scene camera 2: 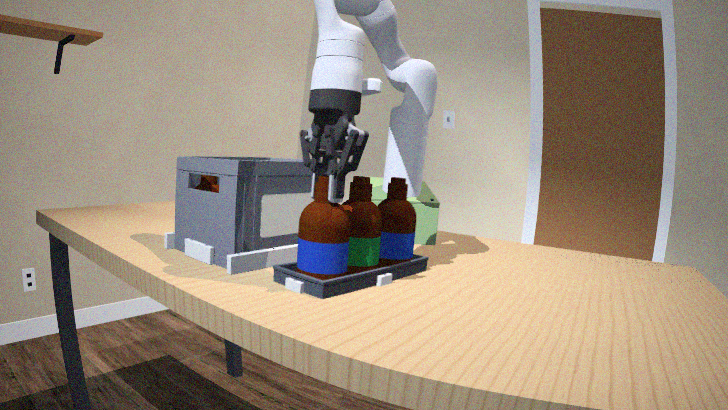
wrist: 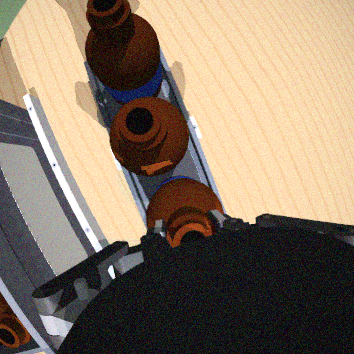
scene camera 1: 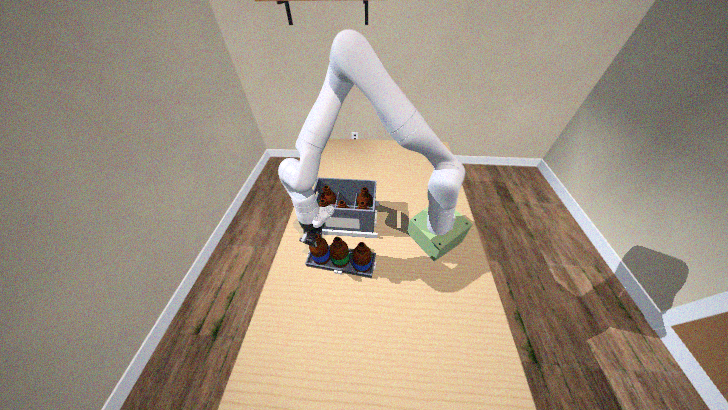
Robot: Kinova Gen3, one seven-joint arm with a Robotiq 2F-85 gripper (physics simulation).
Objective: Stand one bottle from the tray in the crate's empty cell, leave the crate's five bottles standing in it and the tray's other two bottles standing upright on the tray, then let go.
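Seen in the pictures: gripper, fingertip midpoint: [scene camera 2: 326,200] [wrist: 187,226] [scene camera 1: 317,241]; arm's base, origin of the base link: [scene camera 1: 438,225].
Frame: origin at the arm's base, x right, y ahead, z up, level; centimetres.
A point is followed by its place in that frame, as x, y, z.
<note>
My gripper [scene camera 1: 313,240] @(-3.7, 49.1, 1.1) [scene camera 2: 325,189] @(-3.7, 49.1, 1.1) [wrist: 187,226] @(-3.7, 49.1, 1.1) is shut on the neck of the blue-labelled bottle [scene camera 1: 319,252] @(-7.1, 48.5, -1.2) [scene camera 2: 323,254] @(-5.4, 52.4, -5.9) [wrist: 182,200] @(-4.6, 47.3, 0.7) at the tray's left end in scene camera 1. That bottle stands upright on the dark tray [scene camera 2: 351,284] @(-8.7, 49.7, -10.3) [wrist: 200,160] @(-9.2, 46.4, -9.5). The green-labelled bottle [scene camera 1: 339,254] @(-9.0, 40.9, -0.7) [scene camera 2: 366,229] @(-8.2, 43.9, -3.0) [wrist: 150,140] @(-5.5, 42.5, 3.9) stands upright beside it, and another blue-labelled bottle [scene camera 1: 362,257] @(-11.6, 32.4, 0.2) [scene camera 2: 398,224] @(-10.6, 35.7, -2.8) [wrist: 122,52] @(-8.2, 34.5, 0.6) stands upright at the other end. The grey crate [scene camera 1: 366,221] @(5.6, 29.2, -0.9) [scene camera 2: 206,219] @(17.6, 51.6, -4.2) behind the tray holds several brown bottles; its back middle cell looks empty in scene camera 1.
White strips [scene camera 1: 351,233] @(5.7, 36.0, -8.9) [scene camera 2: 264,258] @(7.8, 47.2, -9.7) [wrist: 55,165] @(5.9, 35.4, -8.5) lie along the crate's base, between crate and tray. The green robot base [scene camera 1: 433,239] @(-5.7, 3.6, -1.3) [scene camera 2: 426,219] @(-7.7, 3.6, -5.5) stands to the right. The arm arches high over the table [scene camera 1: 376,331] @(-33.6, 29.8, -11.4) [scene camera 2: 509,305] @(-32.1, 45.4, -11.4).
</note>
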